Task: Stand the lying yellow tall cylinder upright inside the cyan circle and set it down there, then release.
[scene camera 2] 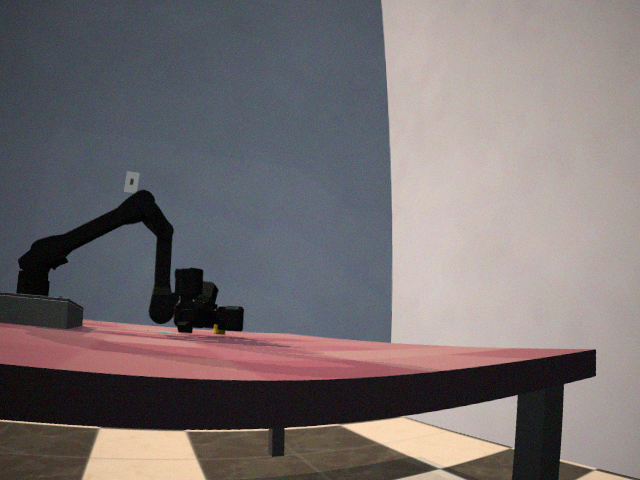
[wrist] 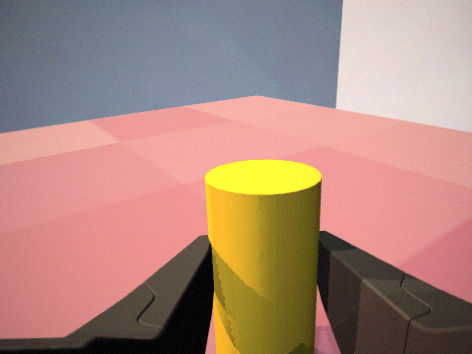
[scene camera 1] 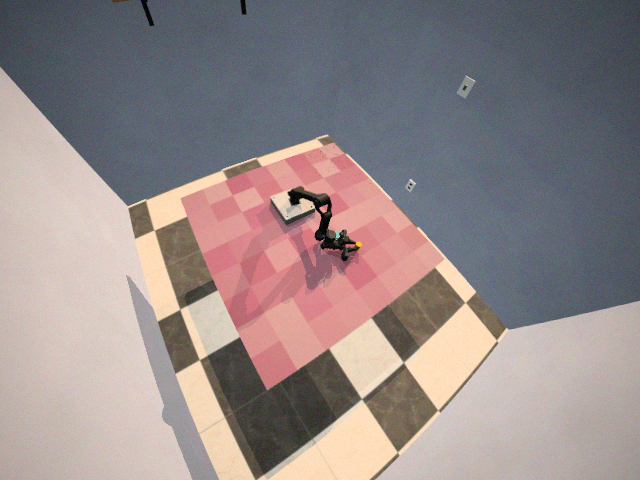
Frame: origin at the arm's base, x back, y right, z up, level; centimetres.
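Seen in the pictures: gripper, between the fingertips: (scene camera 2: 220, 319) (wrist: 262, 246) (scene camera 1: 358, 246); arm's base, origin of its link: (scene camera 2: 31, 299) (scene camera 1: 294, 201).
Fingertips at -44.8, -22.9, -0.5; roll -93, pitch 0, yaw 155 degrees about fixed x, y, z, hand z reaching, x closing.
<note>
Offsets run from my fingertips to a thing's top centre, as dx, dy, dz. "pt": to the spot under its first point. Level surfaces: height alone.
The yellow tall cylinder @(+0.2, +0.3, +2.6) (scene camera 1: 358, 244) (scene camera 2: 219, 329) (wrist: 265, 250) is upright. Its flat top faces up in the wrist view, and its lower end is cut off there. My gripper (scene camera 1: 356, 247) (wrist: 262, 246) is level and shut on the cylinder, one finger on each side. In scene camera 2 the cylinder's lower end shows below the fingers, close to the table top; I cannot tell whether it touches. Part of the cyan circle @(pt +13.0, +5.8, -4.4) (scene camera 1: 338, 235) (scene camera 2: 168, 332) shows beside and under the gripper body. The cylinder is apart from that visible part, farther from the arm's base. The rest of the circle is hidden.
The arm's base stands on a grey-white block (scene camera 1: 290, 212) (scene camera 2: 41, 311) on the pink patchwork table @(dz -4.5) (scene camera 1: 289, 330) (scene camera 2: 310, 366). The arm arches from the block to the gripper. Dark shadows of the arm lie across the table.
</note>
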